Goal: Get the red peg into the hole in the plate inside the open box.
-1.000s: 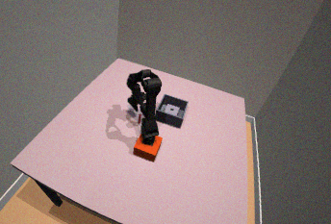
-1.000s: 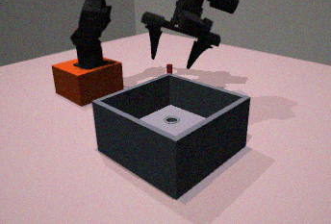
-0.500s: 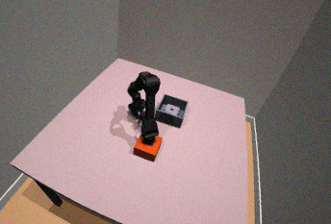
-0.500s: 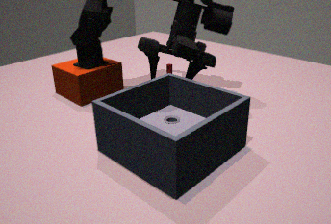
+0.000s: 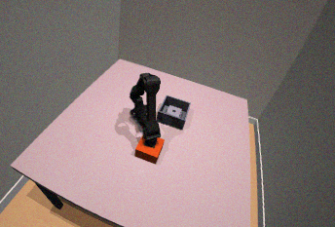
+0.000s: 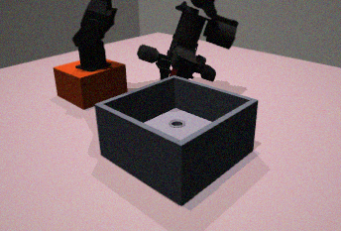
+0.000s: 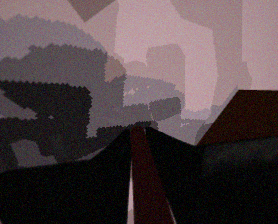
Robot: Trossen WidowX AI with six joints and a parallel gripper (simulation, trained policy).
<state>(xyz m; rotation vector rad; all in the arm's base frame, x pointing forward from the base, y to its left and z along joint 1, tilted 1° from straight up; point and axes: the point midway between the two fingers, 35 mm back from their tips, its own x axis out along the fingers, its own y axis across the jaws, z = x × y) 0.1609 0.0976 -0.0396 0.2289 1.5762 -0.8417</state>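
My gripper tip is now 17 cm short of the grey plate, 17 cm to the left of it and 4 cm below it. Also, from my gripper tip: red peg (1 cm ahead, 1 cm to the left, 3 cm above); then dark box (17 cm ahead, 17 cm to the right, 2 cm above).
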